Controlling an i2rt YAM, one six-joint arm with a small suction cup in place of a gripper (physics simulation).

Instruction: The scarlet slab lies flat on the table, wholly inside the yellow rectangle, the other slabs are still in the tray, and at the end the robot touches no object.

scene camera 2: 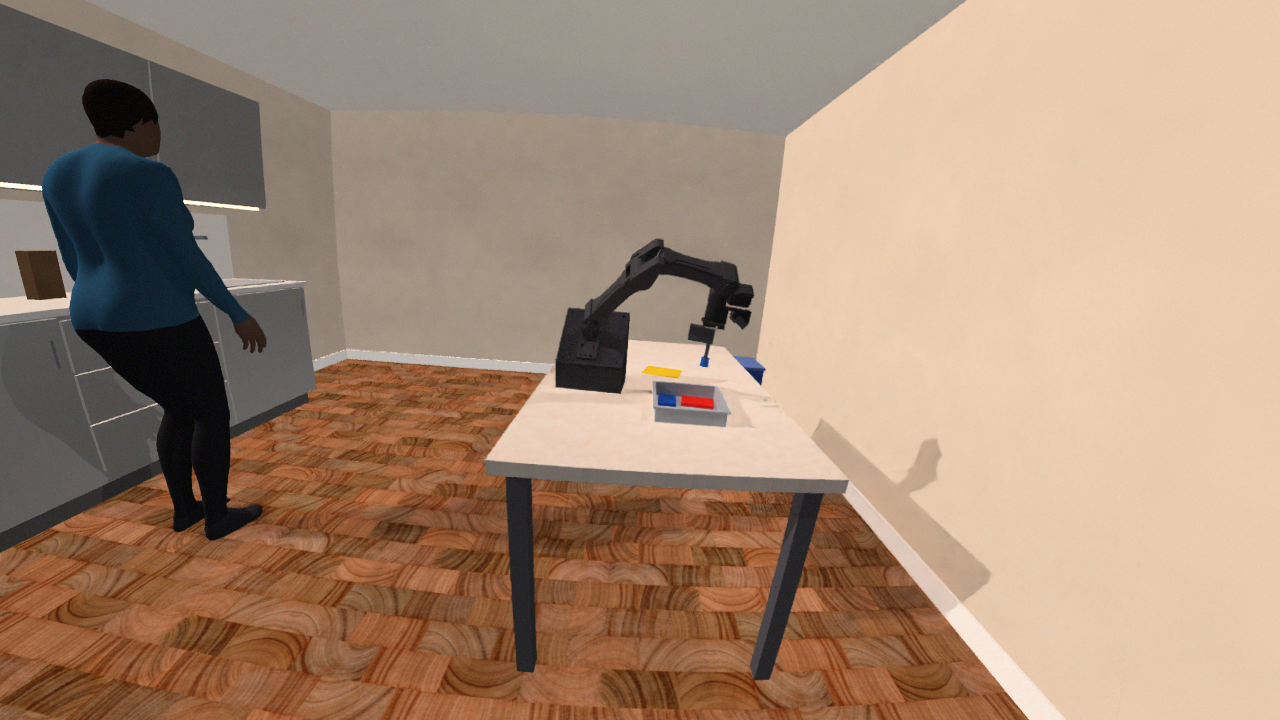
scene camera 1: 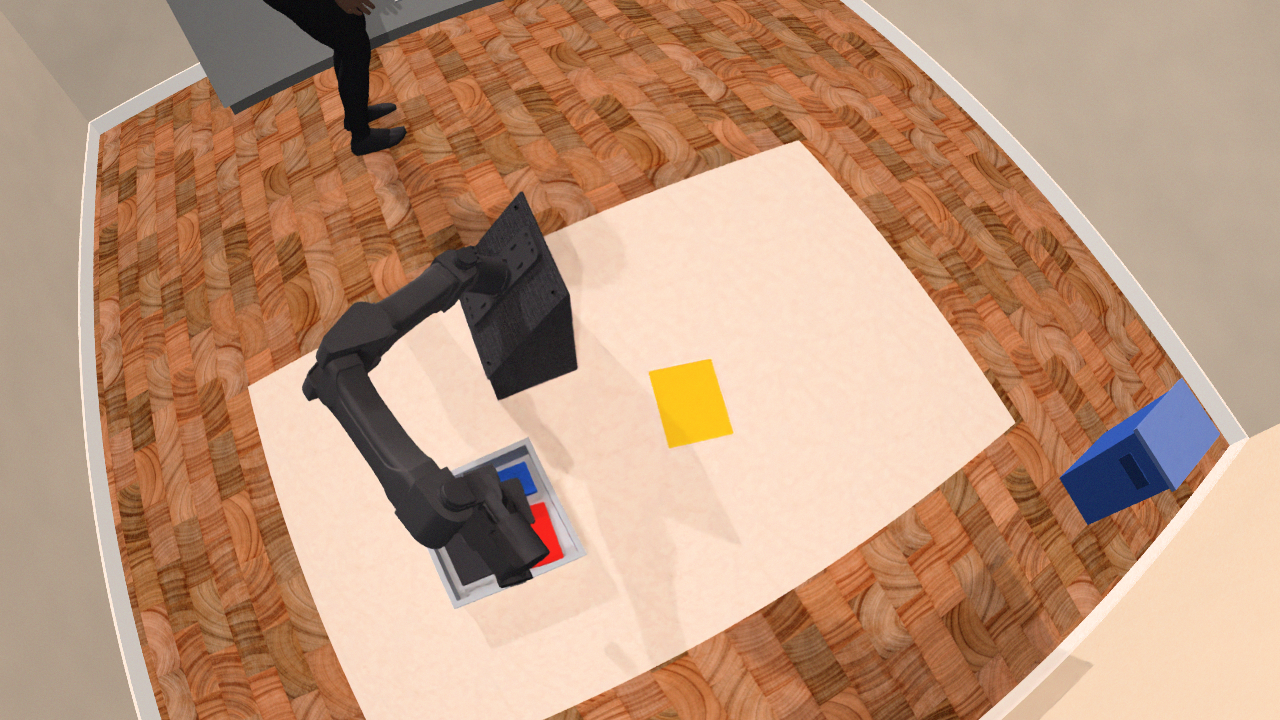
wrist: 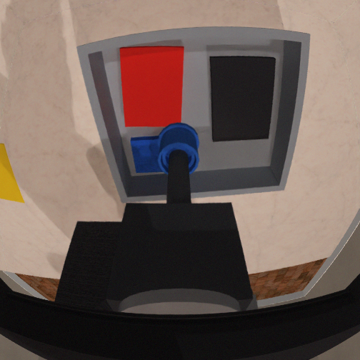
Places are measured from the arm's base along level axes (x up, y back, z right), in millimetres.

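Pixels of known places: hand, its tool point: (scene camera 2: 703, 365); arm's base, origin of its link: (scene camera 2: 591, 334) (scene camera 1: 502, 277).
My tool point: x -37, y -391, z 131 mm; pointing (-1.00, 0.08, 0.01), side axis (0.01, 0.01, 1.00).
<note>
For each thing: its top centre in the pictures, then the offset to it from my tool point. "spot": a spot on its surface instead. Level surfaces: height alone.
- scarlet slab, centre of its top: (scene camera 1: 533, 535) (scene camera 2: 697, 400) dy +4, dx -130, dz -31 mm
- grey tray, centre of its top: (scene camera 1: 490, 523) (scene camera 2: 688, 395) dy +39, dx -93, dz +28 mm
- small blue slab, centre of its top: (scene camera 1: 508, 484) (scene camera 2: 667, 398) dy +105, dx -131, dz -23 mm
- yellow rectangle, a spot on its surface: (scene camera 1: 690, 402) (scene camera 2: 662, 371) spot: dy +136, dx -143, dz -376 mm
- table, height of its surface: dx -143 mm
The scarlet slab (scene camera 1: 547, 537) (scene camera 2: 697, 402) (wrist: 152, 86) lies flat in the grey tray (scene camera 1: 553, 497) (scene camera 2: 689, 417) (wrist: 240, 193). The small blue slab (scene camera 1: 517, 479) (scene camera 2: 666, 400) (wrist: 144, 155) and the black slab (wrist: 242, 98) lie in the tray too. The yellow rectangle (scene camera 1: 690, 402) (scene camera 2: 662, 371) (wrist: 9, 175) is bare in scene camera 1. My suction gripper (scene camera 2: 704, 361) (wrist: 178, 150) holds nothing. Its blue cup hangs clear above the tray and in the wrist view covers part of the blue slab. In scene camera 1 my arm hides the cup and part of the black slab.
My arm's dark base block (scene camera 1: 537, 349) (scene camera 2: 590, 368) stands on the table (scene camera 1: 832, 313) (scene camera 2: 626, 447), between tray and yellow rectangle but further back. A blue box (scene camera 1: 1114, 479) stands on the floor beyond the table. A person (scene camera 1: 353, 80) (scene camera 2: 134, 241) stands by the kitchen counter.
</note>
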